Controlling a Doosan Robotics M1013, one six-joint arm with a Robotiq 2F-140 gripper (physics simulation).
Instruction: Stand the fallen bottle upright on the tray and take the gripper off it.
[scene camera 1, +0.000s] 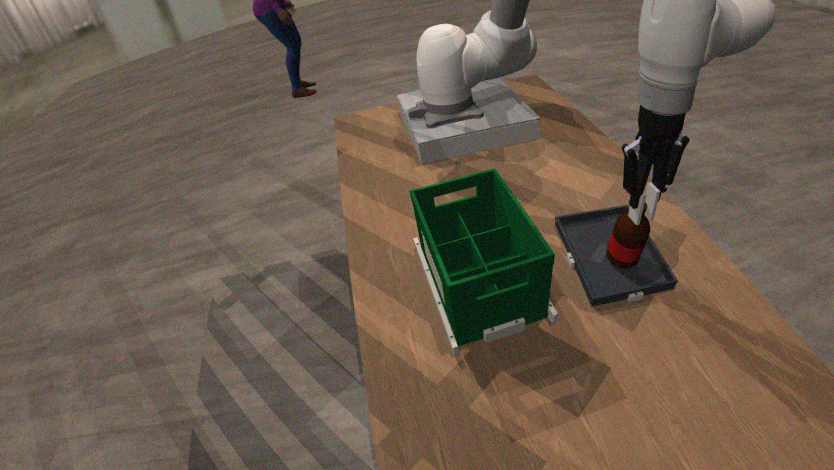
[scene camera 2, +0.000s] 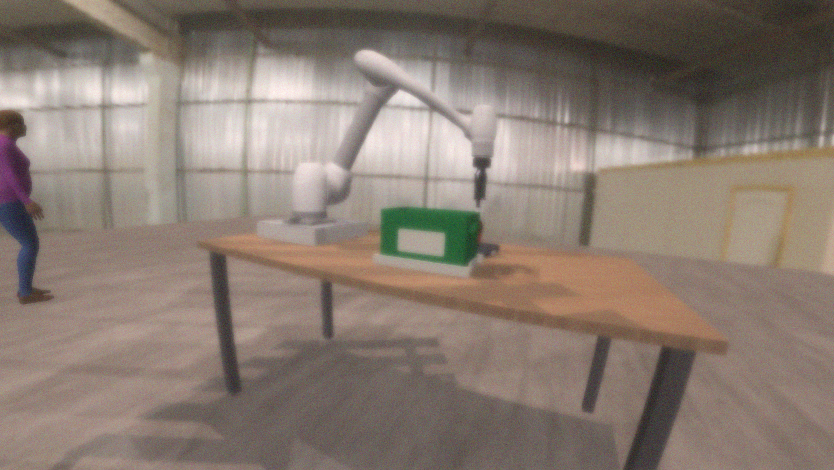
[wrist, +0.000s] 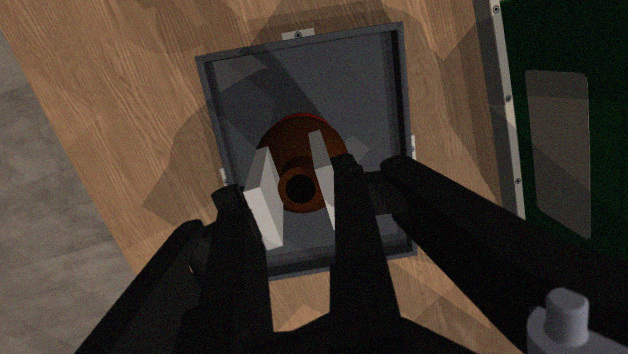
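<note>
The brown bottle with a red label is close to upright, its base low inside the dark tray, at or very near the tray floor. A slight lean shows: the label's edge peeks out past the shoulder in the wrist view. My gripper points down and is shut on the bottle's neck, with a white pad on each side. The exact contact under the base is hidden. In scene camera 2 the crate hides most of the bottle and the tray.
A green crate with compartments stands beside the tray, held by pale strips. The robot's grey base block is at the table's far end. A person stands on the floor beyond the table.
</note>
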